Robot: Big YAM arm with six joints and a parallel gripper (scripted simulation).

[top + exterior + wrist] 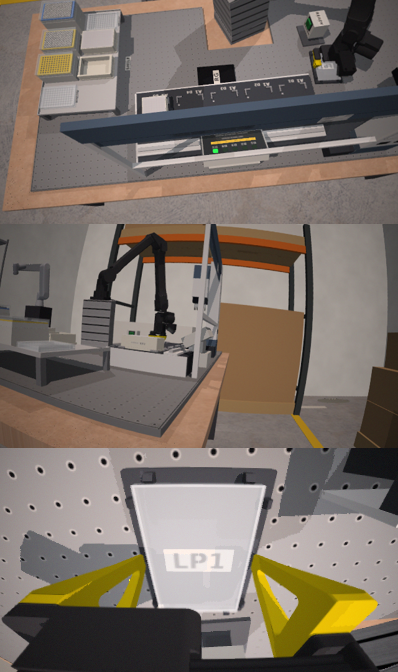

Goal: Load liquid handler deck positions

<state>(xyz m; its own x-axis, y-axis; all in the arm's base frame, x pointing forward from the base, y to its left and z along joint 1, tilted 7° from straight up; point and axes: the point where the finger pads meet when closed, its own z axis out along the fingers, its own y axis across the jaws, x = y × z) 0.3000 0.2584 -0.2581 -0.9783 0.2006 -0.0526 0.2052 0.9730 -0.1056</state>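
The clear plate lid lies 10 mm below my hand. The rest, counted from my hand: lid park LP1 (20 mm below); ready key (160 mm behind, 30 mm to the right, 60 mm above); black regrip nest RG (70 mm behind, 420 mm to the right, 20 mm below).
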